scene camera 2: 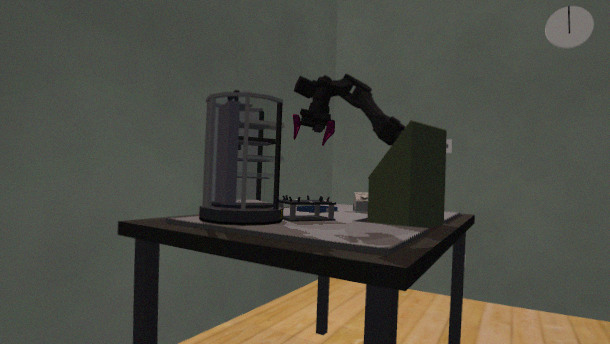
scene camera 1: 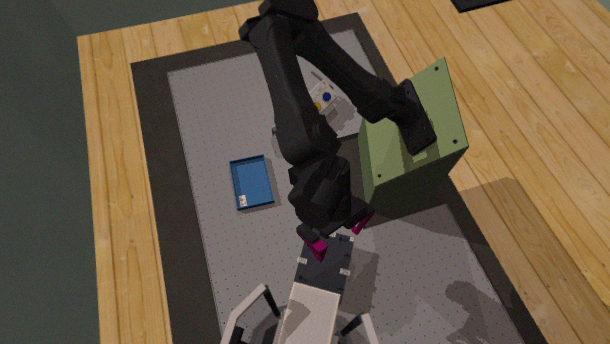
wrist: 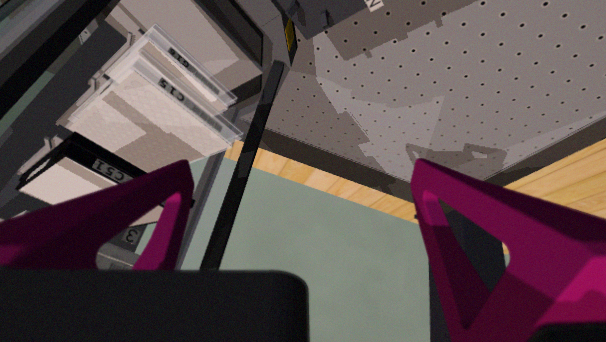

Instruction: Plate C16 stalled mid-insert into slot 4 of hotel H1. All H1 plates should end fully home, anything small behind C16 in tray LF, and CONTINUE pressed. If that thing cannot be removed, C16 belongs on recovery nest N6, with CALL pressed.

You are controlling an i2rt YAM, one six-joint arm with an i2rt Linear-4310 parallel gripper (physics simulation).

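Seen in the pictures: gripper, fingertip midpoint: (scene camera 2: 308, 141) (scene camera 1: 337, 246) (wrist: 302, 171); arm's base at its link origin: (scene camera 2: 412, 150) (scene camera 1: 410, 116).
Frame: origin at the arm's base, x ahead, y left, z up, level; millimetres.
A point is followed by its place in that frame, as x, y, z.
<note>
My gripper (scene camera 1: 338, 245) @(275, 251, 9) (scene camera 2: 310, 141) @(275, 251, 9) (wrist: 302, 171) @(275, 251, 9) is open and empty, high above recovery nest N6 (scene camera 1: 325, 267) @(287, 244, -187) (scene camera 2: 320, 202) @(224, 246, -187) (wrist: 342, 11) @(261, 291, -187). Hotel H1 (scene camera 2: 241, 216) @(320, 513, -222) stands beside the nest; its dark post (wrist: 243, 165) @(294, 387, -62) crosses the wrist view. In the hotel, a clear plate marked C15 (wrist: 150, 122) @(368, 348, -47) lies above another clear plate with an unclear label. A black-rimmed plate (wrist: 107, 167) @(372, 335, 1) is partly behind the left finger. A pale plate (scene camera 1: 312, 310) @(362, 355, 59) shows from above. I cannot tell which plate is C16, and no small thing behind it is visible. Blue tray LF (scene camera 1: 252, 180) @(404, -69, -244) holds a white tag in one corner.
A button box (scene camera 1: 336, 106) @(81, -250, -244) (scene camera 2: 361, 201) @(245, -146, -199) with blue and yellow buttons is partly behind the arm. The green arm pedestal (scene camera 1: 412, 195) @(13, 138, -163) (scene camera 2: 426, 175) @(-64, 53, -87) stands right of the nest. Pale hotel frame bars (scene camera 1: 246, 306) @(461, 326, 120) rise at the bottom of the first scene view.
</note>
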